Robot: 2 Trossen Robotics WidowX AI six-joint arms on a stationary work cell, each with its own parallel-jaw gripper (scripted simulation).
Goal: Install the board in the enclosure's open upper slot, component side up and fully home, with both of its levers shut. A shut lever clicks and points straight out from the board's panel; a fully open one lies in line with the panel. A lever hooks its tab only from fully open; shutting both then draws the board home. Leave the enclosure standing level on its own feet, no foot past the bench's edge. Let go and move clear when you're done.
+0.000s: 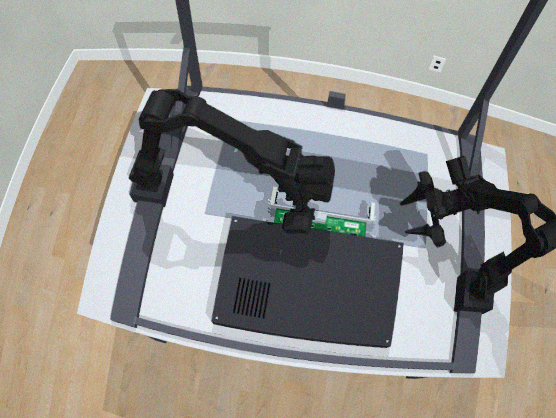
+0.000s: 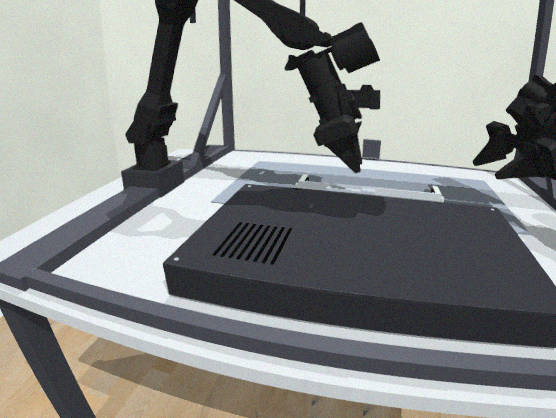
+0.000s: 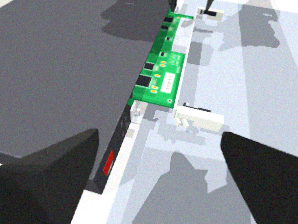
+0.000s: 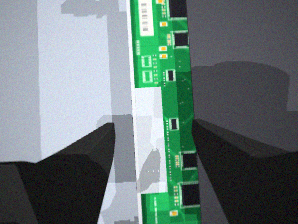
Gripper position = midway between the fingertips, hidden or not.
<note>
In view: the left gripper [image 2: 484, 170], the right gripper [image 2: 358, 168], a black enclosure [image 2: 435, 269], a lever [image 3: 202, 119] and a grey mat [image 1: 365, 172].
The black enclosure is seen too in image 1 [image 1: 323, 286], in image 3 [image 3: 72, 72] and in image 4 [image 4: 236, 61]. The left gripper is seen too in image 1 [image 1: 402, 218] and in image 3 [image 3: 160, 137]. The right gripper also shows in image 1 [image 1: 315, 209] and in image 4 [image 4: 153, 127].
</note>
